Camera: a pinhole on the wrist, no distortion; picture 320 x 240 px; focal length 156.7 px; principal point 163.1 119.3 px. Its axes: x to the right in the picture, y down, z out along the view. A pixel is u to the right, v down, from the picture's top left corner.
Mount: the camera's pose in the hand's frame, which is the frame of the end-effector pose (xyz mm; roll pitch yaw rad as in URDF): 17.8 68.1 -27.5 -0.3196 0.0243 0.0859
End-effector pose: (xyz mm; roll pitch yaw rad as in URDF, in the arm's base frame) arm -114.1 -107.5 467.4 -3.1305 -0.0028 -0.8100
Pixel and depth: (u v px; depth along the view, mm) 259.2 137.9 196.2
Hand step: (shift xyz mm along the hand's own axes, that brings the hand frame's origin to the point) 134.8 162.2 148.5
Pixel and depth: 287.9 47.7 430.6
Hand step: 375.2 47.2 434.6
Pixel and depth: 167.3 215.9 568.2
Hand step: -0.5 579.5 401.4
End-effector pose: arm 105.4 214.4 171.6 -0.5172 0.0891 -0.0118
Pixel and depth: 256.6 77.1 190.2
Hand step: 134.6 89.3 166.3
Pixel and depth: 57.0 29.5 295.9
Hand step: -167.8 -16.2 311.5
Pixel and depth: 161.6 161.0 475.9
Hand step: 0.1 337.3 384.5
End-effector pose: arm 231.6 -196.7 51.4 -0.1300 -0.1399 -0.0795
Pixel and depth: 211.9 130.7 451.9
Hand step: 153.2 253.6 387.6
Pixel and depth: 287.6 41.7 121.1
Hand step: 118.5 57.8 103.9
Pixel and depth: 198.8 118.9 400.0
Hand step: 107.1 201.0 350.2
